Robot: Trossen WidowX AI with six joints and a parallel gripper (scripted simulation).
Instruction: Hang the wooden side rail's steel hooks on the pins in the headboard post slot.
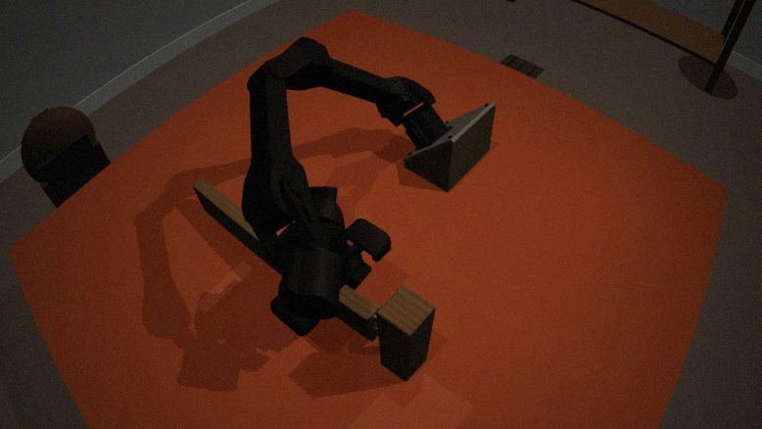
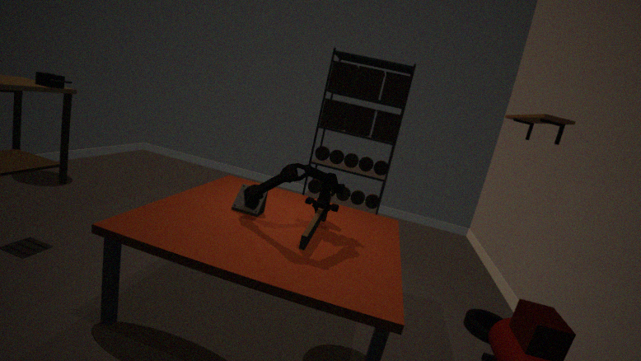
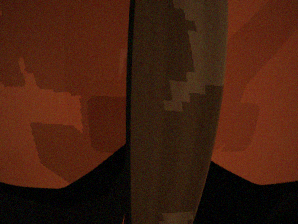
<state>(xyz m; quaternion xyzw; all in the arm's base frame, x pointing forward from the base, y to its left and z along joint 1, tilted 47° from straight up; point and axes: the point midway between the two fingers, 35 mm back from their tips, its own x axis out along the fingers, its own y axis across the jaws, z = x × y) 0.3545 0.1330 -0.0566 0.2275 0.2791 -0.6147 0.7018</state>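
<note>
Right now the wooden headboard post is 10 mm behind my gripper tip, 120 mm to the left of it and 40 mm above it.
</note>
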